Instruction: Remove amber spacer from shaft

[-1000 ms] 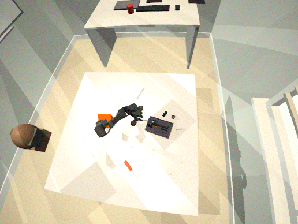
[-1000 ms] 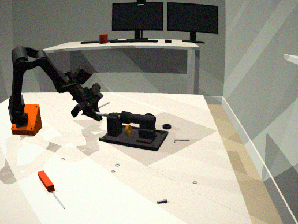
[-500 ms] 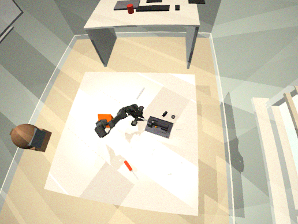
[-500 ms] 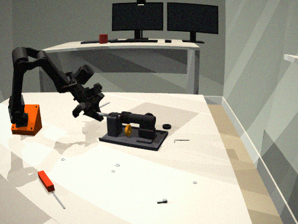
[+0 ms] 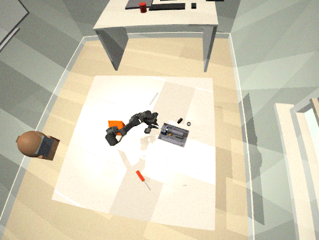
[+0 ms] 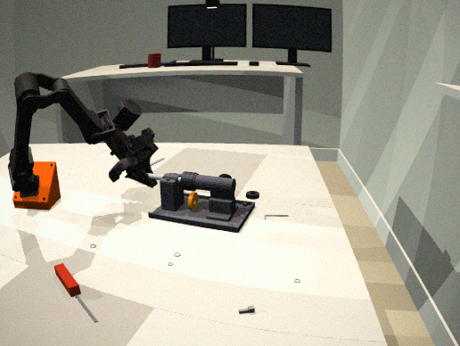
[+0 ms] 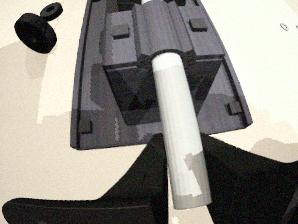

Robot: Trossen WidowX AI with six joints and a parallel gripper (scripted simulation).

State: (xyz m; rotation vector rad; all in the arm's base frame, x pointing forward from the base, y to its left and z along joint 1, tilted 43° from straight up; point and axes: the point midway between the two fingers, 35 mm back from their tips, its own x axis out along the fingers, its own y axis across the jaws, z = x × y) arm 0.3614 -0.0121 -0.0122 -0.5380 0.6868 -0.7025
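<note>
Right now my gripper tip is 50 mm short of the grey shaft, 20 mm to the left of it and 30 mm below it. The rest, counted from my gripper tip: amber spacer: 100 mm ahead, 40 mm to the right, 30 mm below; hex key: 280 mm ahead, 90 mm to the right, 50 mm below; dark fixture: 120 mm ahead, 50 mm to the right, 10 mm below.
</note>
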